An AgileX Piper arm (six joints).
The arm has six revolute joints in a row. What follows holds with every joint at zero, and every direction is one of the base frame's. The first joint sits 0.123 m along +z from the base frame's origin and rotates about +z. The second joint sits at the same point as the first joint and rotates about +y. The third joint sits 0.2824 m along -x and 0.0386 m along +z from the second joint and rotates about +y. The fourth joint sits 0.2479 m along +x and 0.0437 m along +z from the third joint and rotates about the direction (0.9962, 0, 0.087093). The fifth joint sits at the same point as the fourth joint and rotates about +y. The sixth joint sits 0.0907 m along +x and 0.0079 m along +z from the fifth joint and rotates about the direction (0.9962, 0, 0.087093). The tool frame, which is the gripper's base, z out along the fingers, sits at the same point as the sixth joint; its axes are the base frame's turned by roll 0, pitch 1.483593 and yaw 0 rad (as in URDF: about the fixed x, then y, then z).
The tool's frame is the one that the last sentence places.
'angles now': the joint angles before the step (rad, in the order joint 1, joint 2, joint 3, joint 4, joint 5, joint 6). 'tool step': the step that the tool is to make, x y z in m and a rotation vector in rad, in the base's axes. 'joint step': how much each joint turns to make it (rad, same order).
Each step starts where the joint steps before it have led.
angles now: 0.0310, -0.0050, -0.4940, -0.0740, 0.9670, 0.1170
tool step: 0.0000, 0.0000, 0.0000, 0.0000, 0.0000, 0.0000
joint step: 0.0000, 0.0000, 0.0000, 0.0000, 0.0000, 0.0000
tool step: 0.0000, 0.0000, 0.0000, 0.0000, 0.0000, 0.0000
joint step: 0.0000, 0.0000, 0.0000, 0.0000, 0.0000, 0.0000
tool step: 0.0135, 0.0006, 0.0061, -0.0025, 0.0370, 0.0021
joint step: -0.0007, 0.0841, -0.0128, 0.0008, -0.0344, -0.0008
